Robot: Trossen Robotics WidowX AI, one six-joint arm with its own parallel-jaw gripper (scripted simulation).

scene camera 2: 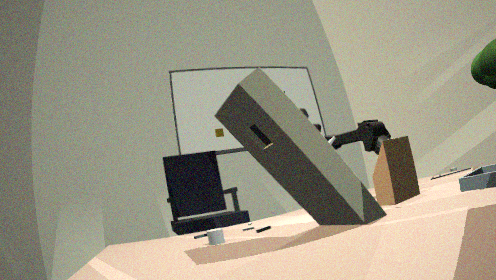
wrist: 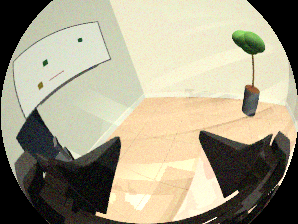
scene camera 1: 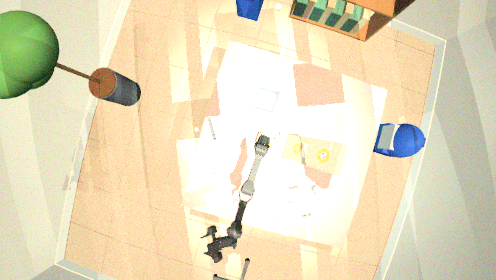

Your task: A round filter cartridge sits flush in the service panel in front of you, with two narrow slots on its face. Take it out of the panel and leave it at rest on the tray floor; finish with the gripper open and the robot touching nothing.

Labels:
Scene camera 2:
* service panel: 266, 122
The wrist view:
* my gripper: 161, 138
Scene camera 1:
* service panel: 336, 152

